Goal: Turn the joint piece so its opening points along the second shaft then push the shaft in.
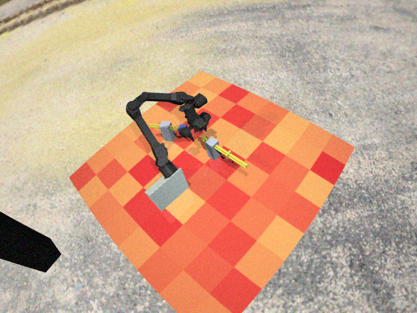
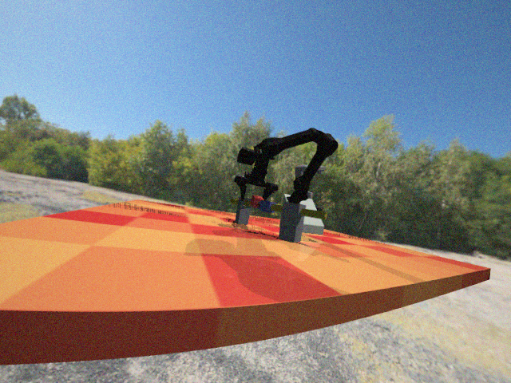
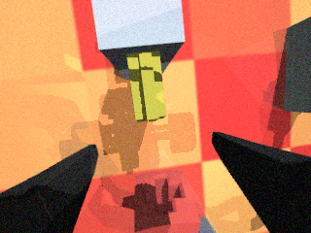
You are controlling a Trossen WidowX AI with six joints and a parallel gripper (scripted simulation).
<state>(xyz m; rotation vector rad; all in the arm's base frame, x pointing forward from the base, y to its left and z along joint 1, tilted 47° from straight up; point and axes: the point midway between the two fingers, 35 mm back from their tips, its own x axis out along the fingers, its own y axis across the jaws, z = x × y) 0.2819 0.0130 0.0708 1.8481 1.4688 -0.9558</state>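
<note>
My gripper tip is now 60 mm to the right of the red square joint piece and 10 mm short of it.
</note>
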